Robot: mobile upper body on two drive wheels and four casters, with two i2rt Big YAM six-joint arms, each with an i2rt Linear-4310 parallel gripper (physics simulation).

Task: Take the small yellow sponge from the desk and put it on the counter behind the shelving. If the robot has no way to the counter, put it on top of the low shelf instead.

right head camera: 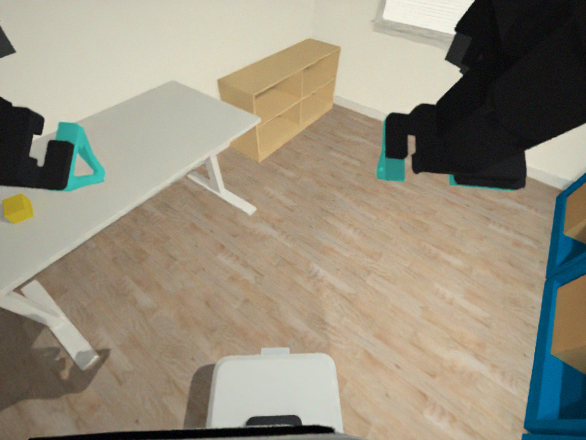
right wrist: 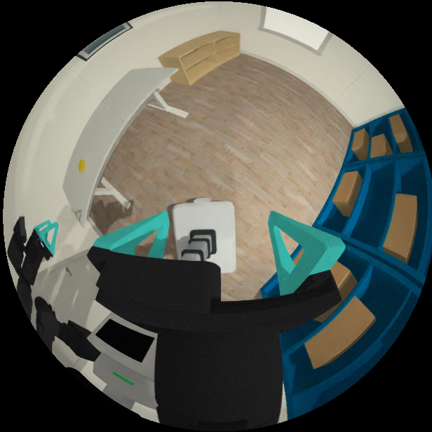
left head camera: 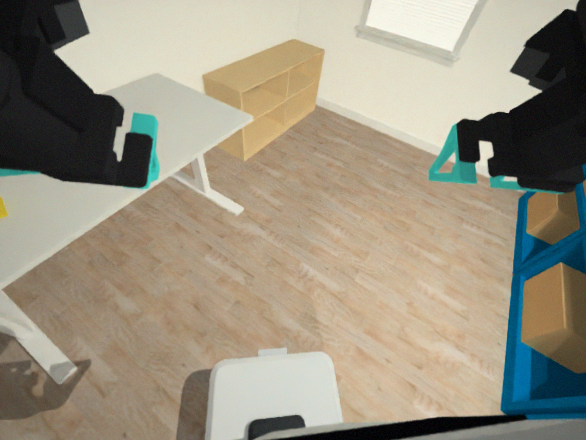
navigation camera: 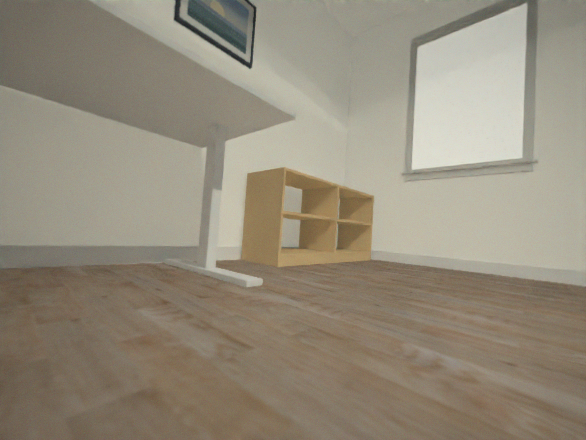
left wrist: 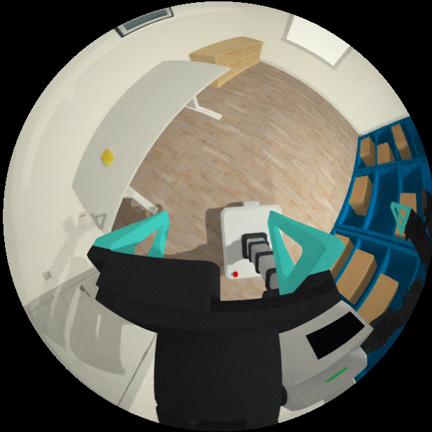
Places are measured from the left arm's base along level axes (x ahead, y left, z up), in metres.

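Where they show: left gripper, fingertip midpoint: [right head camera: 64, 173] [left head camera: 112, 169]; right gripper, fingertip midpoint: [right head camera: 414, 176] [left head camera: 460, 179].
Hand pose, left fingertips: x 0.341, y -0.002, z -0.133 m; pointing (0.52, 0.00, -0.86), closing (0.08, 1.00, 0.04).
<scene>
After its pixels a point has its place.
The small yellow sponge [left head camera: 3, 207] @(y 0.705, x 0.762, z -0.680 m) [right head camera: 18, 208] @(y 0.706, x 0.733, z -0.645 m) [left wrist: 107, 157] [right wrist: 82, 166] lies on the light grey desk [left head camera: 200, 115] @(y 0.127, x 1.407, z -0.689 m) [right head camera: 210, 120] @(y 0.122, x 1.394, z -0.690 m) [left wrist: 155, 95] [right wrist: 125, 95], towards its near end. The low wooden shelf [left head camera: 265, 65] @(y -0.247, x 2.389, z -0.800 m) [right head camera: 280, 62] @(y -0.259, x 2.476, z -0.800 m) [left wrist: 202, 59] [right wrist: 170, 61] [navigation camera: 263, 215] @(y 0.066, x 2.016, z -1.099 m) stands by the wall past the desk's far end. My left gripper [left wrist: 218, 216] is open, raised and apart from the sponge. My right gripper [right wrist: 218, 216] is open and raised, well to the right of the desk. The counter does not show in these views.
Blue shelving [left head camera: 511, 345] @(y -1.593, x 0.298, z -1.371 m) [right head camera: 537, 350] @(y -1.622, x 0.335, z -1.391 m) with brown boxes [left head camera: 550, 310] @(y -1.708, x 0.411, z -1.138 m) [left wrist: 361, 195] [right wrist: 347, 192] stands at the right. White desk legs [left head camera: 200, 172] @(y 0.222, x 1.504, z -1.174 m) [right head camera: 215, 172] @(y 0.215, x 1.508, z -1.163 m) [navigation camera: 212, 200] @(y 0.216, x 1.504, z -1.074 m) reach the wooden floor. My white base [left head camera: 275, 380] @(y -0.229, x 0.225, z -1.150 m) [right head camera: 277, 382] @(y -0.237, x 0.214, z -1.150 m) shows at the bottom of the head views.
</scene>
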